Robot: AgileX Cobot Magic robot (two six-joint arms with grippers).
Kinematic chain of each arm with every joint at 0, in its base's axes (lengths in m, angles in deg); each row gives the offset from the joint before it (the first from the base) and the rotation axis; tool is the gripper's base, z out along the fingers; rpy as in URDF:
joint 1: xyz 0 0 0.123 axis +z
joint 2: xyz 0 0 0 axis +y
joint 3: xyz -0.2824 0 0.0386 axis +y
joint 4: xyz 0.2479 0 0.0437 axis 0.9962 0 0.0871
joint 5: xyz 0 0 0 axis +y
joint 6: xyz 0.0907 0 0.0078 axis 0.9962 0 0.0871
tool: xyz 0 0 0 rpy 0 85 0
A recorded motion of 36 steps. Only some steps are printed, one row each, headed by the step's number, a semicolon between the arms.
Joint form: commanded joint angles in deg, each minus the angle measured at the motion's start. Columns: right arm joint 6, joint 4, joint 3, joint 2, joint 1, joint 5; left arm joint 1, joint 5, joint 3, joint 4, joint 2, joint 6.
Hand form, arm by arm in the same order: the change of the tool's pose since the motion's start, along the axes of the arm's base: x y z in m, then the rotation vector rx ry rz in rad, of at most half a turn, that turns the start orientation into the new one. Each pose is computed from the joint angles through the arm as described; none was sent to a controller.
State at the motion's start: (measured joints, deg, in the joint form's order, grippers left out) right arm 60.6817 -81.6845 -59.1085 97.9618 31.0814 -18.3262; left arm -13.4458 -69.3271 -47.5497 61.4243 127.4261 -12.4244
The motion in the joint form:
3: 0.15 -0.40 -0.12 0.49 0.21 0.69; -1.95 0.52 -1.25 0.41 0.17 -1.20
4: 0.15 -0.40 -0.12 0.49 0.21 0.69; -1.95 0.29 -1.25 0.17 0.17 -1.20
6: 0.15 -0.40 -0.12 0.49 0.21 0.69; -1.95 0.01 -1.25 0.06 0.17 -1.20
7: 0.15 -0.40 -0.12 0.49 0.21 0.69; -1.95 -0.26 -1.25 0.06 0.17 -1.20
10: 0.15 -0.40 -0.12 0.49 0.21 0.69; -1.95 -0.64 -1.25 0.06 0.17 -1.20
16: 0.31 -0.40 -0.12 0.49 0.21 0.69; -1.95 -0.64 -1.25 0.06 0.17 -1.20
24: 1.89 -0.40 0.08 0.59 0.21 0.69; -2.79 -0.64 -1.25 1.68 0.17 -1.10
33: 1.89 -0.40 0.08 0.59 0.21 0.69; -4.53 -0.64 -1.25 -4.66 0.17 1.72
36: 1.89 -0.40 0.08 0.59 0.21 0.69; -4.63 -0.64 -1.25 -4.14 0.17 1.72
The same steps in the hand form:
3: 0.0009 0.0010 -0.0030 -0.0135 0.0023 -0.0036; -0.0005 -0.0118 0.0010 -0.0006 0.0029 -0.0341
4: 0.0009 0.0010 -0.0030 -0.0135 0.0023 -0.0036; -0.0003 -0.0118 0.0015 -0.0055 0.0022 -0.0310
6: 0.0009 0.0010 -0.0030 -0.0135 0.0023 -0.0036; -0.0002 -0.0119 0.0019 -0.0106 0.0011 -0.0304
7: 0.0009 0.0010 -0.0030 -0.0135 0.0023 -0.0036; -0.0003 -0.0120 0.0023 -0.0150 0.0000 -0.0316
10: 0.0009 0.0010 -0.0030 -0.0135 0.0023 -0.0036; -0.0004 -0.0122 0.0029 -0.0213 -0.0017 -0.0332
16: 0.0009 0.0010 -0.0030 -0.0120 0.0042 -0.0050; -0.0004 -0.0122 0.0029 -0.0213 -0.0017 -0.0332
24: 0.0005 0.0007 -0.0047 0.0001 0.0275 -0.0187; -0.0051 -0.0172 0.0023 -0.0132 -0.0049 -0.0754
33: 0.0005 0.0007 -0.0047 0.0001 0.0275 -0.0187; -0.0014 -0.0243 0.0046 -0.0271 -0.0430 -0.0095
36: 0.0005 0.0007 -0.0047 0.0001 0.0275 -0.0187; -0.0024 -0.0251 0.0044 -0.0249 -0.0436 -0.0200

